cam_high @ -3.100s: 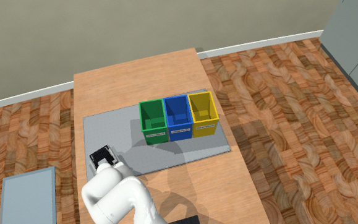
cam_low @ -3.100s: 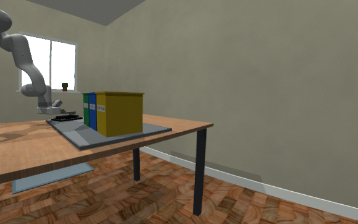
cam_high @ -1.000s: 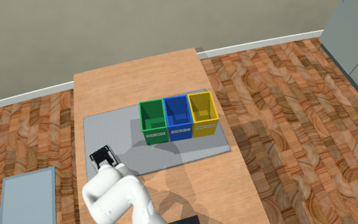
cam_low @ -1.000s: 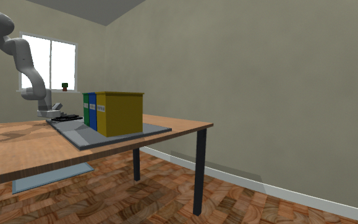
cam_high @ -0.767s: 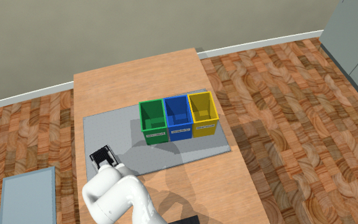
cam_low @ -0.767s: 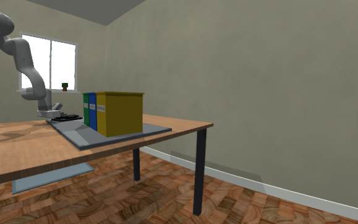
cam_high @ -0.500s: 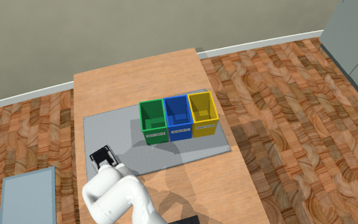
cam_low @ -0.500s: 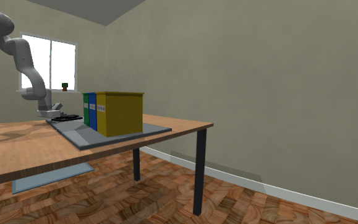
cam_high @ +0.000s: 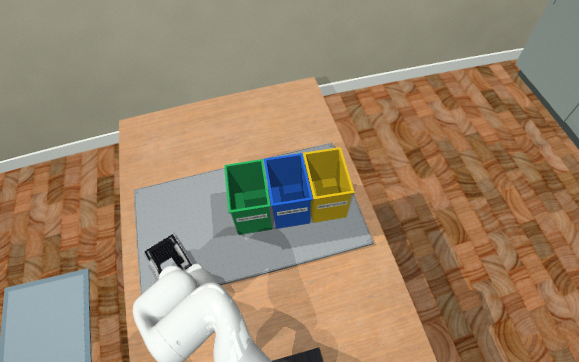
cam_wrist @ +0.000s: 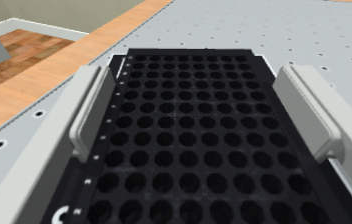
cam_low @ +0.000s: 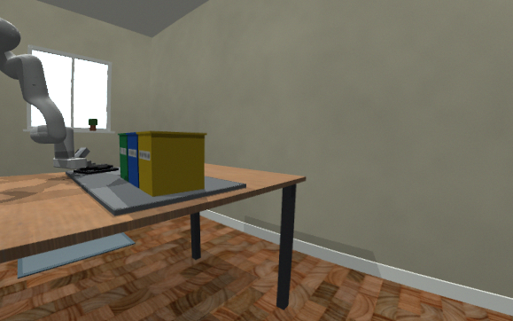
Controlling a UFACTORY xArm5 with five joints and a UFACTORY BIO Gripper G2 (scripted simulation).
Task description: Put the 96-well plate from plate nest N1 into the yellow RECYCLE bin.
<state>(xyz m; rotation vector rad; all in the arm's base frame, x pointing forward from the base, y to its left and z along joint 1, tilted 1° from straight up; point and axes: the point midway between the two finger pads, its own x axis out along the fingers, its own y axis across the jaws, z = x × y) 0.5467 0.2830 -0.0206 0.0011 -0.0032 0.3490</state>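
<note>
The black plate nest N1 is 20 mm below my hand. From my hand the other things lie so: blue bin (90 mm ahead, 450 mm to the right, 60 mm above); black 96-well plate (10 mm below); green bin (110 mm ahead, 320 mm to the right, 60 mm above).
</note>
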